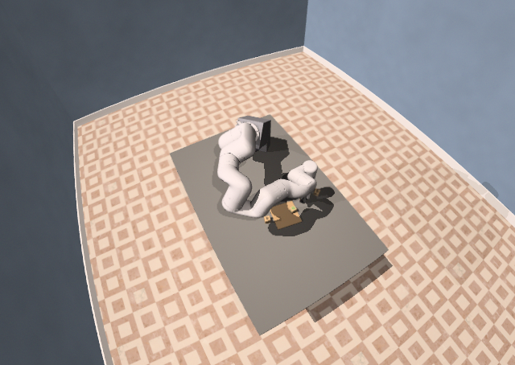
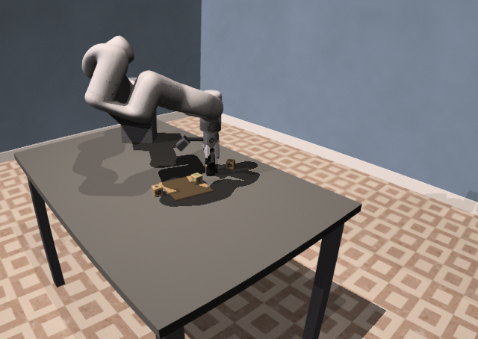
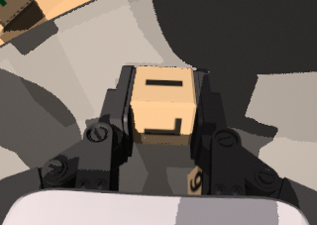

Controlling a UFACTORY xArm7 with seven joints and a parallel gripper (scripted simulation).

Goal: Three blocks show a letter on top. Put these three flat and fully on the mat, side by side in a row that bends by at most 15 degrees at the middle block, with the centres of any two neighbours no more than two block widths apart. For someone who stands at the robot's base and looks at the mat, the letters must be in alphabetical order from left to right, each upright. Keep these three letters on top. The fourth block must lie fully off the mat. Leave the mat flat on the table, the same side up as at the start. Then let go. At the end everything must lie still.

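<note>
The tan mat lies 140 mm to the right of my hand, 20 mm below it and 20 mm behind it.
</note>
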